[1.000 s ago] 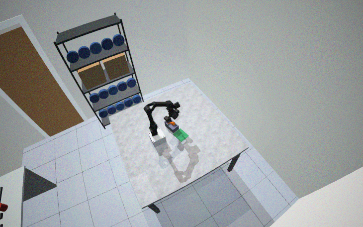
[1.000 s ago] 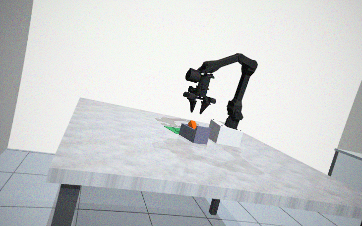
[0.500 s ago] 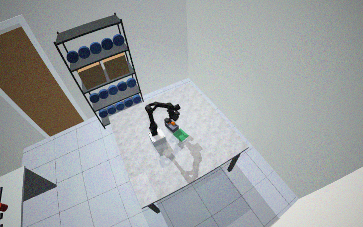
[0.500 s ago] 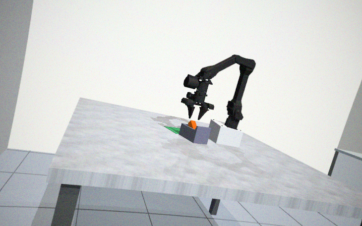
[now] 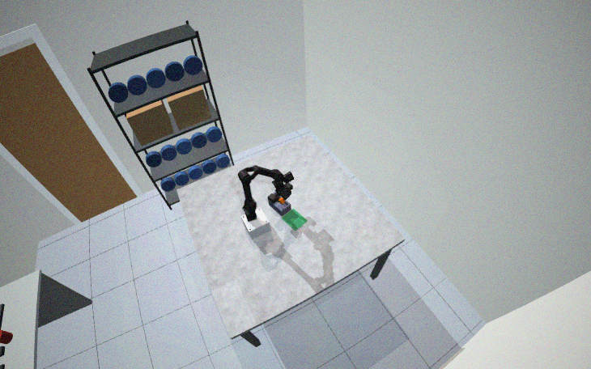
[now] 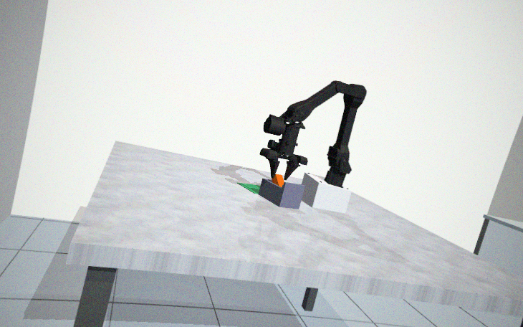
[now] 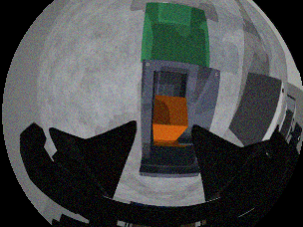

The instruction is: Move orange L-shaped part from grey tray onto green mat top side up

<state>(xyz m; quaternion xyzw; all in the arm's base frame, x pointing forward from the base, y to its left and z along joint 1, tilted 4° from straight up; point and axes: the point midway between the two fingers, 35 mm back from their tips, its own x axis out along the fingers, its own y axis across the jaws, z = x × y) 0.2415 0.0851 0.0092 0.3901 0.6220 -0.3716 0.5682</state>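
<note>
The orange L-shaped part is 30 mm behind my gripper tip, 20 mm to the left of it and 40 mm below it. Round my gripper tip: green mat: 40 mm ahead, 140 mm to the right, 100 mm below.
</note>
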